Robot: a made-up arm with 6 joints. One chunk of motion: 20 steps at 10 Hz.
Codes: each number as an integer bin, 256 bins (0 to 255) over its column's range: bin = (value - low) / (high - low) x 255, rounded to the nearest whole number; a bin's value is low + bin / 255 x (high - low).
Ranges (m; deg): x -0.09..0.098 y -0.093..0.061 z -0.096..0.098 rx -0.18..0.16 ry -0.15..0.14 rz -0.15..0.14
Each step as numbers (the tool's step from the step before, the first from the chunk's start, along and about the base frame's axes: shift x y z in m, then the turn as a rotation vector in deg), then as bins.
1 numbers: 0.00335 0.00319 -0.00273 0.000 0.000 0.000
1 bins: 127 159 123 135 132 132
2 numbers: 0.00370 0.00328 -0.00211 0.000 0.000 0.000
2 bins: 127 159 123 135 132 132
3 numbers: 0.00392 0.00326 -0.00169 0.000 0.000 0.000
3 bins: 127 159 124 135 132 132
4 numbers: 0.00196 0.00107 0.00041 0.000 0.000 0.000
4 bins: 125 156 127 135 132 132
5 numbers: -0.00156 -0.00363 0.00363 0.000 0.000 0.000
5 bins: 120 148 131 135 132 132
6 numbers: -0.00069 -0.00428 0.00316 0.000 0.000 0.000
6 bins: 121 147 130 135 132 132
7 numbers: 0.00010 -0.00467 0.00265 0.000 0.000 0.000
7 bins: 122 146 130 135 132 132
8 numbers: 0.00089 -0.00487 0.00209 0.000 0.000 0.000
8 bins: 123 146 129 135 132 132
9 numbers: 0.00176 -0.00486 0.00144 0.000 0.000 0.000
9 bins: 124 146 128 135 132 132
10 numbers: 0.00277 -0.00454 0.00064 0.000 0.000 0.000
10 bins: 126 146 127 135 132 132
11 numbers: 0.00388 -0.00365 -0.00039 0.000 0.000 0.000
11 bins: 127 148 126 135 132 132
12 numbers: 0.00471 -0.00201 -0.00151 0.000 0.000 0.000
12 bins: 128 151 124 135 132 132
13 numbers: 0.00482 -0.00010 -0.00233 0.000 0.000 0.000
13 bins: 129 154 123 135 132 132
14 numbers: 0.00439 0.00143 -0.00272 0.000 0.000 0.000
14 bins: 128 156 123 135 132 132
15 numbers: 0.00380 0.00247 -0.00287 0.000 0.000 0.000
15 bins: 127 158 122 135 132 132
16 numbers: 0.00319 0.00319 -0.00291 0.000 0.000 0.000
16 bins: 126 159 122 135 132 132
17 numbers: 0.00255 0.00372 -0.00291 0.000 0.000 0.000
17 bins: 126 160 122 135 132 132
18 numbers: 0.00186 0.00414 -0.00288 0.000 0.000 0.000
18 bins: 125 161 122 135 132 132
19 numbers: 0.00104 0.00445 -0.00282 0.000 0.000 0.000
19 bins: 123 161 122 135 132 132
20 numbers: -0.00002 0.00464 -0.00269 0.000 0.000 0.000
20 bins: 122 162 123 135 132 132
